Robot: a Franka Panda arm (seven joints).
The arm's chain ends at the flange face. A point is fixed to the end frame.
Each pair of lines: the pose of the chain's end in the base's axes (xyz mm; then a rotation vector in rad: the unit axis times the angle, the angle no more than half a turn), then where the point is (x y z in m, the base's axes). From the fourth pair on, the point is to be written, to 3 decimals.
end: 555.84 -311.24 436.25 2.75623 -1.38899 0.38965
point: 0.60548 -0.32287 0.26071
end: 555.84 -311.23 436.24 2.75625 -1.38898 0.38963
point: 0.60548 -0.32286 0.26070
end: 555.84 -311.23 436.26 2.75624 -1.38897 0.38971
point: 0.60548 -0.32287 0.26072
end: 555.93 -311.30 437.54 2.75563 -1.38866 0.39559
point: 0.606 -0.323 0.262
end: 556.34 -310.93 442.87 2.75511 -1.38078 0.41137
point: 0.608 -0.324 0.268
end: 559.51 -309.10 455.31 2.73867 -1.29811 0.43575
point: 0.611 -0.330 0.281
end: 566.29 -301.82 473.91 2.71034 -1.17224 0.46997
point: 0.617 -0.334 0.301
